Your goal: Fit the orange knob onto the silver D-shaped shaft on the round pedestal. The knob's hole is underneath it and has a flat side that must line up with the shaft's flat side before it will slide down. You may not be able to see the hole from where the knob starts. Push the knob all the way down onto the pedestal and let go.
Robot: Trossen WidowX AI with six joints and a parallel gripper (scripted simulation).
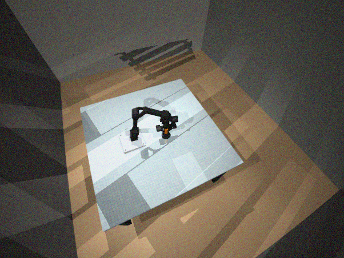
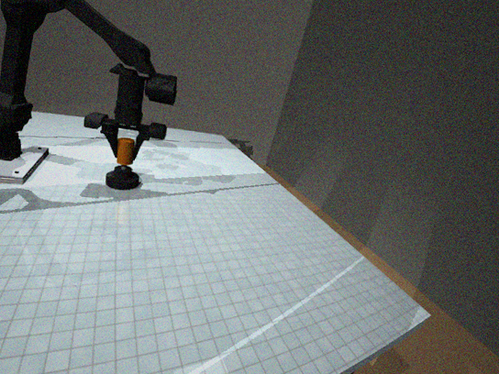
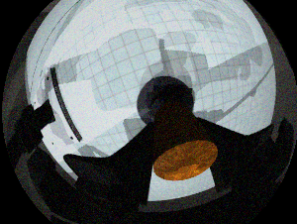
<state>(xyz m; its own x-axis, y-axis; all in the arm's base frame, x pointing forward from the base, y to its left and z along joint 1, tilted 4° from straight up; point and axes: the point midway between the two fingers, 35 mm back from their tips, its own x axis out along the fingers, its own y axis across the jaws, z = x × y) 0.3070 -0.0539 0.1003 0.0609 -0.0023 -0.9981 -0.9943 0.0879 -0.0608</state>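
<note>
Right now the dark round pedestal is 40 mm below my gripper tip. Also, from my gripper tip: orange knob 30 mm above.
</note>
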